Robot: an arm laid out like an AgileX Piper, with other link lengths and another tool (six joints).
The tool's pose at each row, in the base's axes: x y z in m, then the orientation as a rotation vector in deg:
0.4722 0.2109 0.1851 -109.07 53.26 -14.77
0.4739 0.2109 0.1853 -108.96 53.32 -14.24
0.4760 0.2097 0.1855 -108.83 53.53 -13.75
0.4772 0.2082 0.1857 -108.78 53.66 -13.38
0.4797 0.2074 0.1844 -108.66 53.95 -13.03
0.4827 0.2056 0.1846 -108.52 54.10 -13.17
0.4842 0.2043 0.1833 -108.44 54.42 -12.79
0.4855 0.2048 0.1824 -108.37 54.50 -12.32
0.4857 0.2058 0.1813 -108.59 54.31 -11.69
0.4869 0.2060 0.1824 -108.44 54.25 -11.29
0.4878 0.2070 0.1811 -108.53 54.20 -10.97
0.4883 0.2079 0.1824 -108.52 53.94 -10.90
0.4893 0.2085 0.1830 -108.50 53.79 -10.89
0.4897 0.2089 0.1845 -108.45 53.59 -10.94
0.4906 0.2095 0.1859 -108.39 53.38 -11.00
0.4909 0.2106 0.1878 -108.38 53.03 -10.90
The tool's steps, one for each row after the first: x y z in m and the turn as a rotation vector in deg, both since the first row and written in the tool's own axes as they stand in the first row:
0.0011 -0.0010 0.0008 -0.06 -0.34 0.29
0.0034 -0.0019 0.0010 -0.13 -0.58 0.67
0.0052 -0.0023 0.0005 -0.22 -0.77 0.92
0.0077 -0.0023 0.0020 -0.30 -0.88 1.28
0.0110 -0.0035 0.0023 -0.19 -0.73 1.37
0.0132 -0.0028 0.0029 -0.32 -0.83 1.75
0.0139 -0.0028 0.0044 -0.41 -1.11 2.01
0.0136 -0.0023 0.0057 -0.71 -1.60 2.07
0.0141 -0.0038 0.0059 -0.66 -1.92 2.25
0.0142 -0.0034 0.0077 -0.81 -2.14 2.32
0.0137 -0.0050 0.0080 -0.73 -2.33 2.19
0.0138 -0.0061 0.0086 -0.67 -2.41 2.11
0.0135 -0.0077 0.0083 -0.55 -2.49 1.99
0.0134 -0.0094 0.0085 -0.41 -2.57 1.86
0.0125 -0.0114 0.0084 -0.32 -2.82 1.69

